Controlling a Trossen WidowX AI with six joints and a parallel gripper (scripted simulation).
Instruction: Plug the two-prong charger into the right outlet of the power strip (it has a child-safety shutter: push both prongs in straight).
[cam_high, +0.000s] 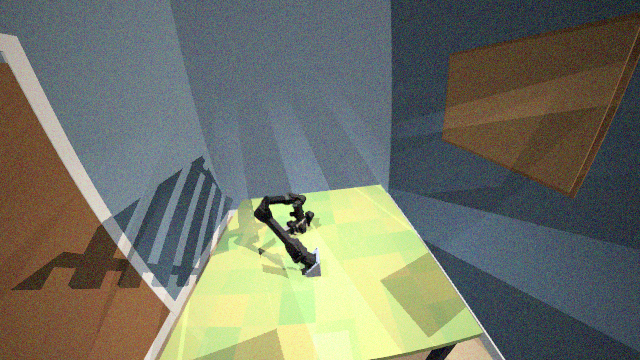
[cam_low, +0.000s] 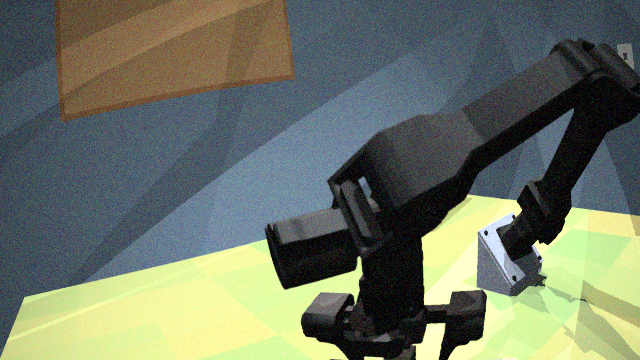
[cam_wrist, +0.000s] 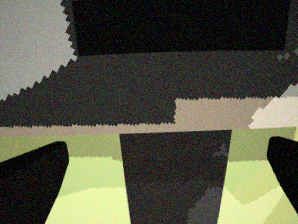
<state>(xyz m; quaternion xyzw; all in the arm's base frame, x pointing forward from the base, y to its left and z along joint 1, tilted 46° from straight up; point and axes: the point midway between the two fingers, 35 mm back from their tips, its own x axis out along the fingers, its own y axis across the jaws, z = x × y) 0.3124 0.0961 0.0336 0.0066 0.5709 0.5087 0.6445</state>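
Now: gripper tip 2 cm short of the two-prong charger, 1 cm to the right of it and 1 cm below it.
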